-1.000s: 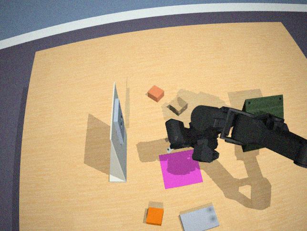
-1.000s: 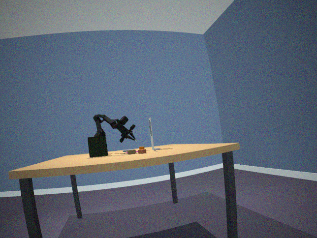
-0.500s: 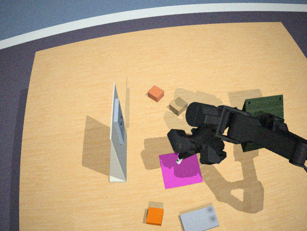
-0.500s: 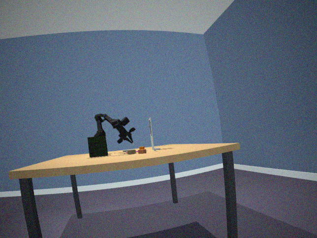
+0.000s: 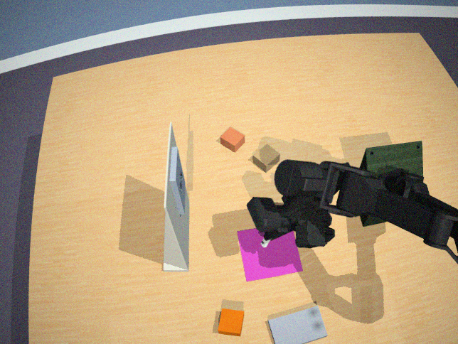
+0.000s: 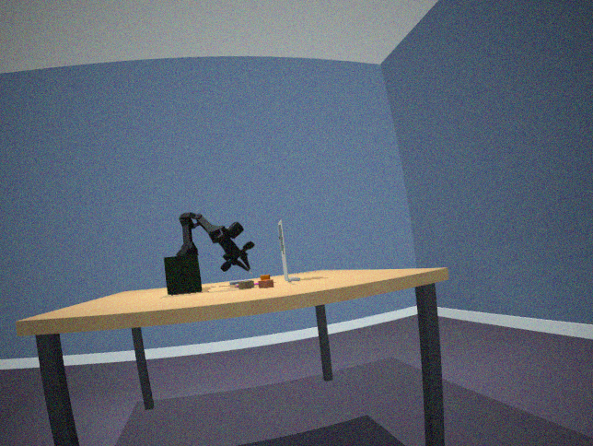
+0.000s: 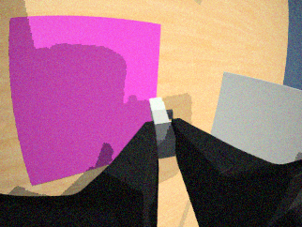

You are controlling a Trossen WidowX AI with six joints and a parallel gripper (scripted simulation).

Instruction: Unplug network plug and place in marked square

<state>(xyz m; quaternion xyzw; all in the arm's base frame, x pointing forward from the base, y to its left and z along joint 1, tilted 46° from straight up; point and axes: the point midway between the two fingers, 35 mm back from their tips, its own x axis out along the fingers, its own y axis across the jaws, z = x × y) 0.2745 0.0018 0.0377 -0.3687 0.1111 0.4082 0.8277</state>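
My gripper tip is now 70 mm above the magenta marked square and 10 mm past it. The rest, counted from my gripper tip: grey panel: 160 mm ahead, 80 mm to the right, 60 mm above; then network plug: right at my gripper tip; then orange block: 140 mm to the left, 110 mm ahead, 50 mm below.
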